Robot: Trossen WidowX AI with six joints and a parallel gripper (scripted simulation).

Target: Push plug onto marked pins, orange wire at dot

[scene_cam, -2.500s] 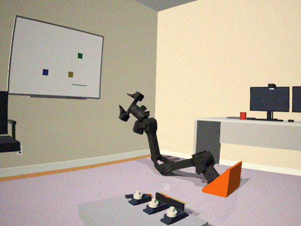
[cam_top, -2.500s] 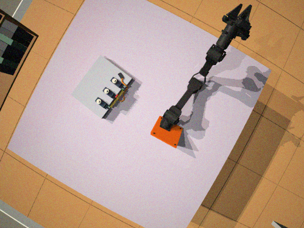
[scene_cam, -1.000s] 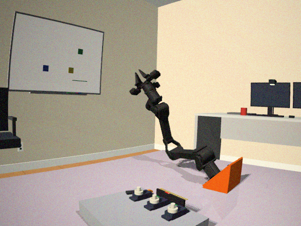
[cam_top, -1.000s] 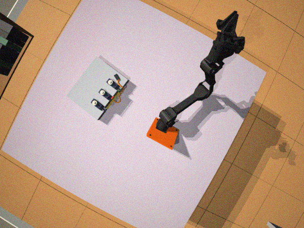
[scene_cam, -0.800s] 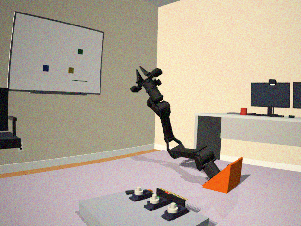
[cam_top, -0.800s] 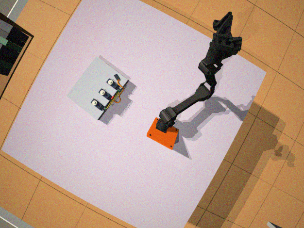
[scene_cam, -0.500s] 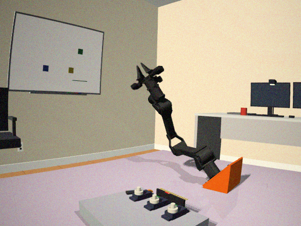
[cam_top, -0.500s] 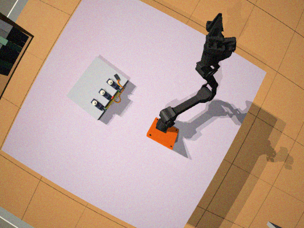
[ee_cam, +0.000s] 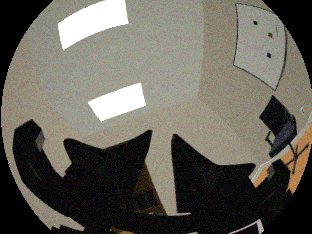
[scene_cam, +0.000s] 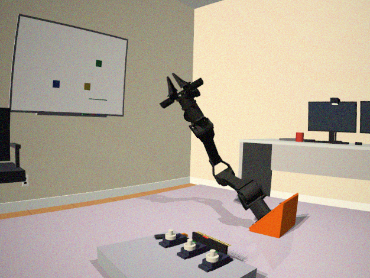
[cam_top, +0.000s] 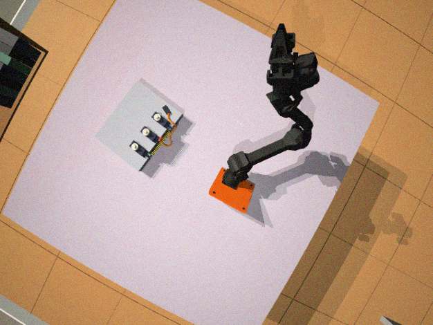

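Right now my gripper tip is 23 cm short of the red band, 35 cm to the right of it and 48 cm above it. The rest, counted from my gripper tip: grey holder (39 cm ahead, 34 cm to the left, 53 cm below).
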